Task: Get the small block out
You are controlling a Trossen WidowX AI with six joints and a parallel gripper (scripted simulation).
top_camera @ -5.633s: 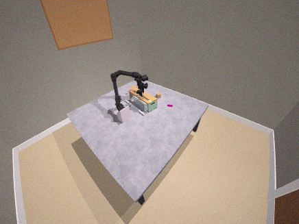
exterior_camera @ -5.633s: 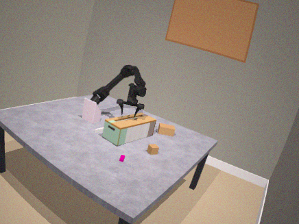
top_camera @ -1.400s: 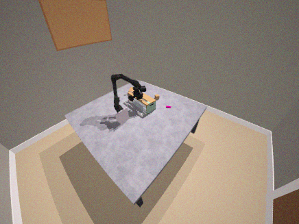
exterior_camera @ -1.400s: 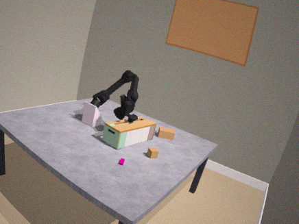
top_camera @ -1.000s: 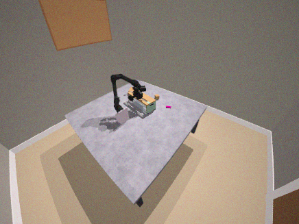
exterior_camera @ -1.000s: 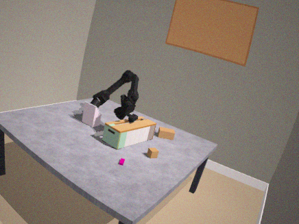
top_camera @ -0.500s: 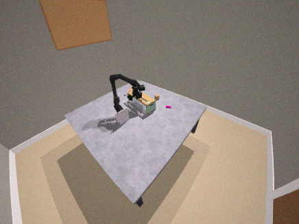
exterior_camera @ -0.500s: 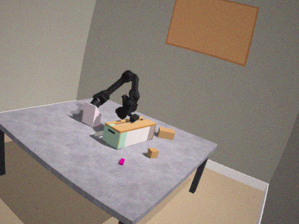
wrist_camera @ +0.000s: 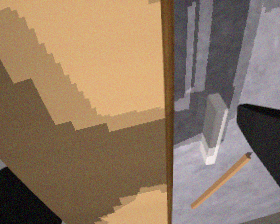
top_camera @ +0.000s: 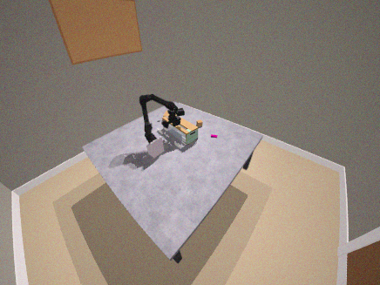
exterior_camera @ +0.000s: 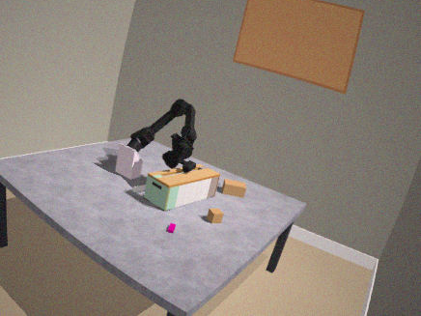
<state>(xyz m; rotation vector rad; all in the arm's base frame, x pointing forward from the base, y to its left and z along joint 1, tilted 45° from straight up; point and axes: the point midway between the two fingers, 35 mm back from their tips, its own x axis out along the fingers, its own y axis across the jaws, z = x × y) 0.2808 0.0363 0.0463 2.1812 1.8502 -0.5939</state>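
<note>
Now: gripper tip 6 cm short of the tan block and 1 cm to the right of it. Round my gripper tip: magenta piece 21 cm ahead, 37 cm to the right, 8 cm below; box 3 cm ahead, 5 cm to the right, 2 cm below.
</note>
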